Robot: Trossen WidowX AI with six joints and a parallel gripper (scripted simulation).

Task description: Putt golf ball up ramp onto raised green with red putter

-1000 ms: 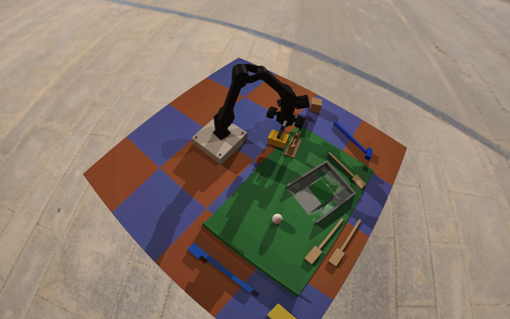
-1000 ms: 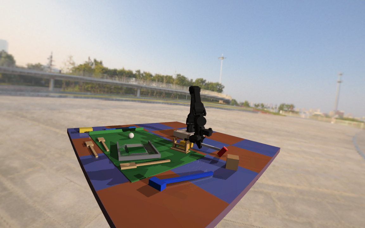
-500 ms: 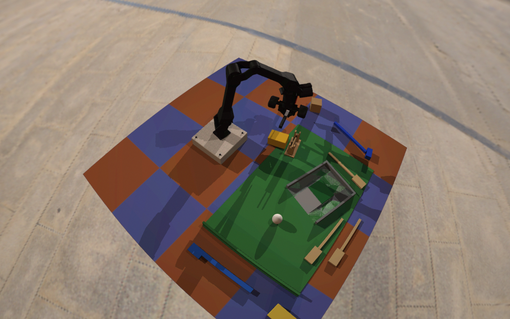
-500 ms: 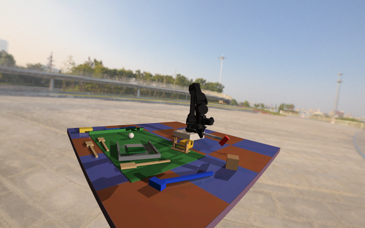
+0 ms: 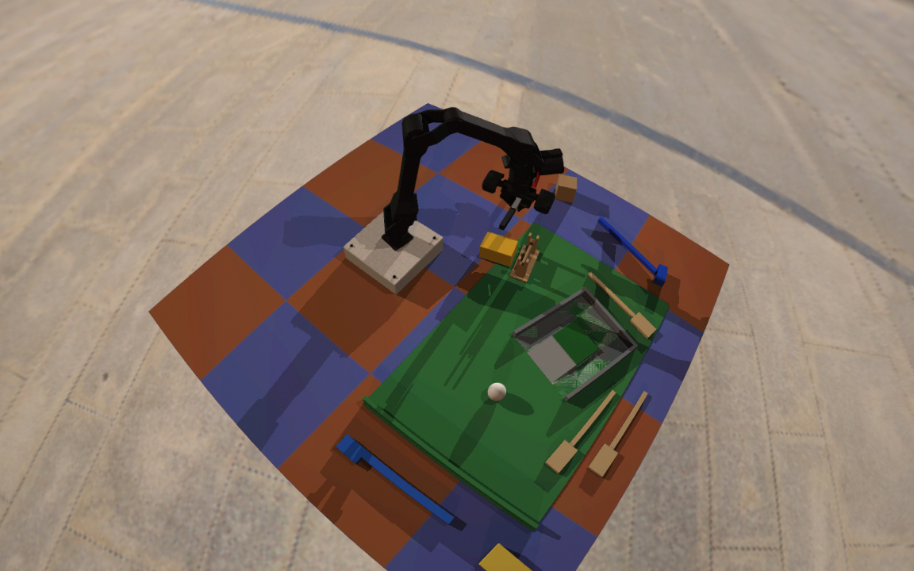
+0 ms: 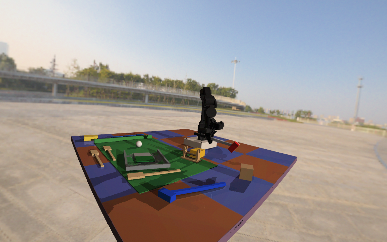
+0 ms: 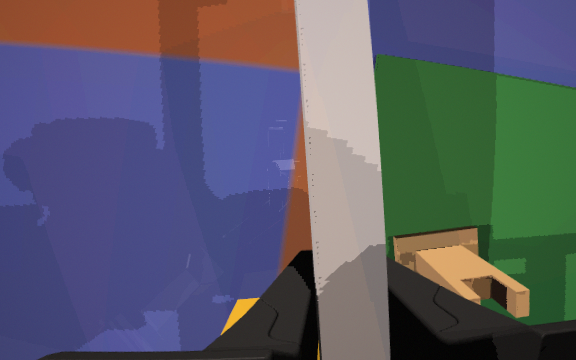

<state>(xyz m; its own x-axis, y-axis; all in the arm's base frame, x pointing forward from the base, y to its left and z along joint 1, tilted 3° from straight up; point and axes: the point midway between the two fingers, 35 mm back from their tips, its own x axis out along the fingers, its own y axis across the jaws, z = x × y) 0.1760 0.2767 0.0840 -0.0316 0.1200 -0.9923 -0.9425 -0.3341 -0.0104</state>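
Right now my gripper tip is 100 mm short of the wooden stand, 50 mm to the left of it and 70 mm above it. From my gripper tip the other things lie so: green mat: 300 mm ahead, 240 mm to the right, 110 mm below; then tan cube: 270 mm to the left, 80 mm below; then yellow block: 20 mm ahead, 80 mm to the right, 80 mm below.
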